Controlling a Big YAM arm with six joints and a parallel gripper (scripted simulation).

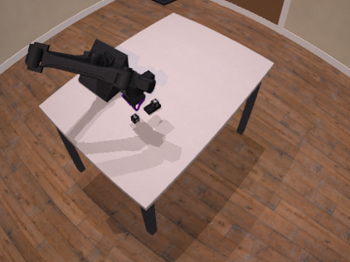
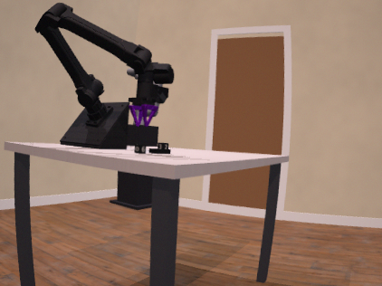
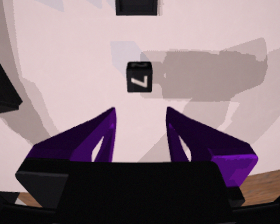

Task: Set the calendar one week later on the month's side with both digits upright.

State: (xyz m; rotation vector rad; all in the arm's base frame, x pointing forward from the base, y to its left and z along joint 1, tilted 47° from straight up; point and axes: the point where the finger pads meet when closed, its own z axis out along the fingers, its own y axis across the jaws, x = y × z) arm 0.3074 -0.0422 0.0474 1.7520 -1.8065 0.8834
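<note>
Now: hand 9 cm above the black date cube. The rest, counted from my hand: black tray (11 cm to the left, 9 cm below).
</note>
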